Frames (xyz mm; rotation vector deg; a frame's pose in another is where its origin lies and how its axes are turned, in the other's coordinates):
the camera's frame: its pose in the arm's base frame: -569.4 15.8 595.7 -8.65 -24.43 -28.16
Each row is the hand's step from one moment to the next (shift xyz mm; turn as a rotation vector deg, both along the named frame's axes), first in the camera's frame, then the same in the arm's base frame.
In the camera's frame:
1: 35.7 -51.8 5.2 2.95 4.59 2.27
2: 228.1 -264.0 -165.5 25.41 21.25 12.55
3: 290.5 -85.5 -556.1 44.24 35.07 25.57
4: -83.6 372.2 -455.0 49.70 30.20 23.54
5: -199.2 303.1 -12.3 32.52 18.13 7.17
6: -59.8 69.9 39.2 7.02 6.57 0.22
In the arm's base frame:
1: 1.3 -59.1 22.1 3.77 3.30 3.14
2: 112.6 -367.1 -40.5 26.06 10.78 21.44
3: 389.6 -332.0 -372.7 43.09 17.97 40.75
4: 278.3 250.7 -460.7 45.80 10.92 41.47
5: -6.6 346.1 -108.8 32.13 3.74 19.78
6: -27.7 95.8 6.8 8.71 2.80 2.97

